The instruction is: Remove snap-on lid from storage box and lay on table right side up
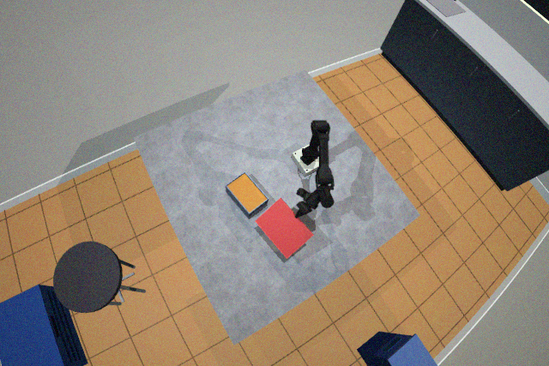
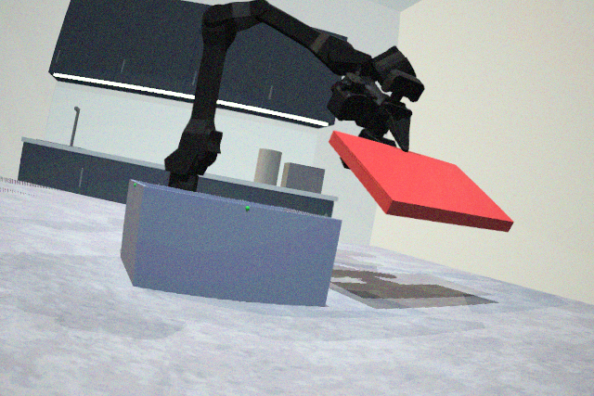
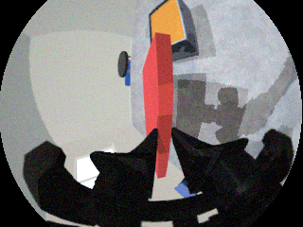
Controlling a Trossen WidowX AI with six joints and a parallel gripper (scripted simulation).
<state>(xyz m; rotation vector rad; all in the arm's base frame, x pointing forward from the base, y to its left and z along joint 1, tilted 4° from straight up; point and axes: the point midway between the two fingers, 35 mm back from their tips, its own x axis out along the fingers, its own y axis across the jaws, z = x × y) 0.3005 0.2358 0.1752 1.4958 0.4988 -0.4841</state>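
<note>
My gripper tip is now 70 mm short of the red lid and 30 mm above it. Round my gripper tip: blue-grey storage box: 80 mm ahead, 270 mm to the right, 150 mm below.
</note>
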